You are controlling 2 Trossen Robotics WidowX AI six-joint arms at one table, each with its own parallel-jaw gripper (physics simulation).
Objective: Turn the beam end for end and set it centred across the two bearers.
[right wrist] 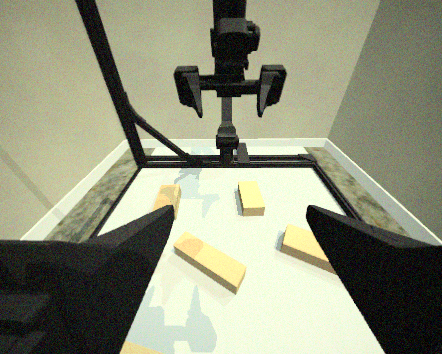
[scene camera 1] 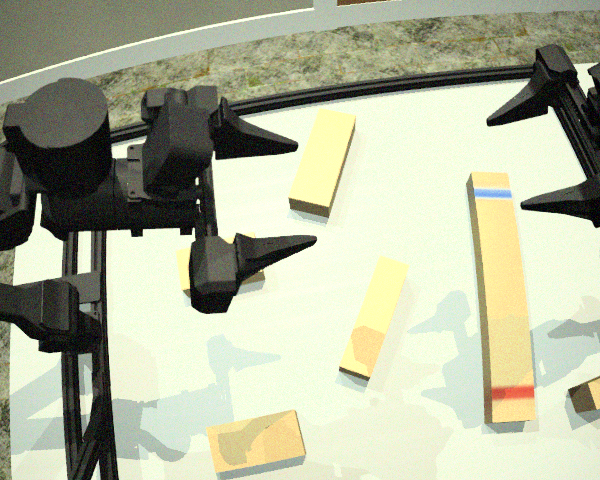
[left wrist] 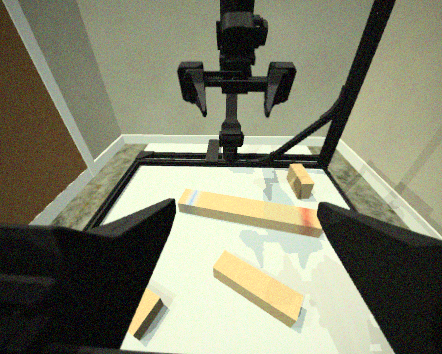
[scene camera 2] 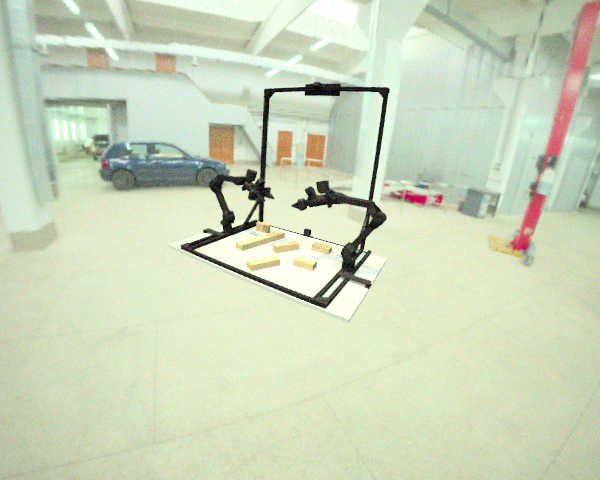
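Where they show: left gripper, fingertip midpoint: [right wrist: 230, 115] [scene camera 1: 306, 191] [left wrist: 246, 206] [scene camera 2: 295, 204]; right gripper, fingertip midpoint: [right wrist: 239, 211] [scene camera 1: 503, 162] [left wrist: 236, 114] [scene camera 2: 269, 199]; left arm's base, link origin: [right wrist: 226, 159] [scene camera 1: 81, 333] [scene camera 2: 347, 270]; right arm's base, link origin: [left wrist: 230, 157] [scene camera 2: 227, 231].
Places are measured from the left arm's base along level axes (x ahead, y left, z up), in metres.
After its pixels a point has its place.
Observation:
The beam [scene camera 1: 504, 280] @[x 0.636, y -0.036, z 0.019 m] [scene camera 2: 260, 240] @[x 0.614, y -0.004, z 0.013 m] [left wrist: 250, 210] @[x 0.620, y -0.053, z 0.019 m] is long and wooden and lies flat; in scene camera 1 its blue band is at the upper end, its red band at the lower. Wooden blocks include a broad one [scene camera 1: 322, 160] @[x 0.412, y 0.210, z 0.019 m] [scene camera 2: 263, 262] @[x 0.397, y 0.249, z 0.019 m] [right wrist: 307, 247] @[x 0.416, y 0.181, z 0.019 m], a slender one [scene camera 1: 375, 310] @[x 0.439, y -0.041, z 0.025 m] [left wrist: 257, 287] @[x 0.427, y -0.048, z 0.025 m] [right wrist: 210, 262] @[x 0.454, y -0.040, z 0.025 m] and a short one [scene camera 1: 257, 442] @[x 0.255, y -0.190, z 0.019 m] [scene camera 2: 321, 247] @[x 0.242, y -0.159, z 0.017 m]; I cannot tell which are the two bearers. My left gripper [scene camera 1: 306, 192] @[x 0.366, y 0.000, z 0.304 m] [left wrist: 246, 206] @[x 0.366, y 0.000, z 0.304 m] is open and empty above the blocks, left of the beam. My right gripper [scene camera 1: 505, 163] @[x 0.550, y 0.000, z 0.298 m] [right wrist: 239, 211] @[x 0.550, y 0.000, z 0.298 m] is open and empty above the beam's blue end.
Another block [scene camera 1: 184, 270] @[x 0.182, y 0.067, z 0.019 m] [scene camera 2: 304, 262] @[x 0.224, y 0.102, z 0.017 m] [right wrist: 250, 198] @[x 0.257, y 0.070, z 0.019 m] is partly hidden under my left gripper in scene camera 1. One more block [scene camera 1: 587, 395] @[x 0.707, y -0.228, z 0.032 m] [scene camera 2: 263, 227] @[x 0.746, y -0.209, z 0.021 m] [left wrist: 300, 181] @[x 0.720, y -0.211, z 0.041 m] lies beyond the beam, near its red end. A black frame [scene camera 2: 266, 150] @[x 0.877, y -0.378, z 0.573 m] stands along one side of the table.

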